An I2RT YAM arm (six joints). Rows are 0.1 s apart.
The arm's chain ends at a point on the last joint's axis. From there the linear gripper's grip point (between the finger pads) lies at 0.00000 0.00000 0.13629 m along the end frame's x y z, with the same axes.
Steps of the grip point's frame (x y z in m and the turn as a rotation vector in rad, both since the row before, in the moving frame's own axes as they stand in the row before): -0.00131 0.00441 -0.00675 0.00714 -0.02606 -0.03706; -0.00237 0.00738 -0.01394 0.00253 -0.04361 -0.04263; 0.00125 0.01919 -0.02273 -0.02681 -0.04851 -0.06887; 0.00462 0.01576 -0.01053 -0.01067 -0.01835 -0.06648; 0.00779 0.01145 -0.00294 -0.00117 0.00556 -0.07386; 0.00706 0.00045 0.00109 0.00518 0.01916 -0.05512; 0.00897 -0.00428 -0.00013 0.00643 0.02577 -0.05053; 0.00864 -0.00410 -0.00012 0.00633 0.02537 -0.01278; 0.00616 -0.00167 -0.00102 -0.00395 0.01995 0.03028
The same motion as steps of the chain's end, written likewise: 0.00226 0.00532 -0.00670 0.00714 -0.02606 -0.03706; 0.00358 0.00760 -0.01381 0.00253 -0.04361 -0.04263; 0.00773 0.01531 -0.02252 -0.02681 -0.04851 -0.06887; 0.00707 0.01422 -0.01050 -0.01067 -0.01835 -0.06648; 0.00703 0.01132 -0.00294 -0.00117 0.00556 -0.07386; 0.00447 0.00123 0.00112 0.00518 0.01916 -0.05512; 0.00548 -0.00332 -0.00008 0.00643 0.02577 -0.05053; 0.00519 -0.00322 -0.00007 0.00633 0.02537 -0.01278; 0.00345 -0.00225 -0.00099 -0.00395 0.01995 0.03028
